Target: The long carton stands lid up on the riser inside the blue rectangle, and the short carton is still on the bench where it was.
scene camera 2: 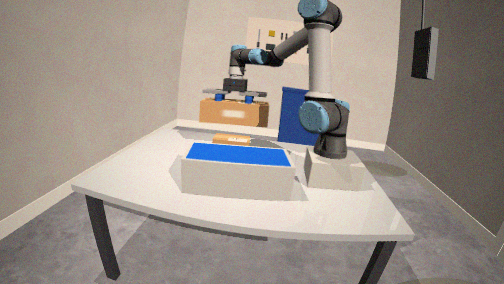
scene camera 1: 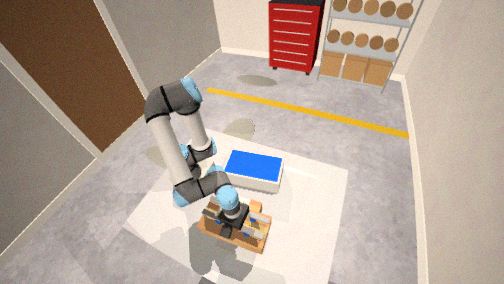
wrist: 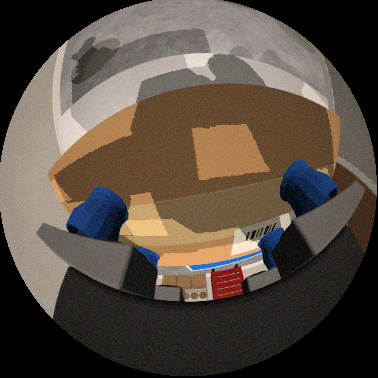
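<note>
My suction gripper has its blue cups on the top of the long orange-brown carton. The carton hangs lid up and roughly level above the bench, clear of its top. A barcode label shows on its top in the wrist view. The short carton rests on the bench, between the held carton and the riser, partly hidden. The white riser has a bare blue rectangle on top.
The white bench carries the riser and the arm's pedestal, which stands beside the riser. A red drawer cabinet and a shelf rack stand farther off on the floor. A blue cabinet stands behind the bench.
</note>
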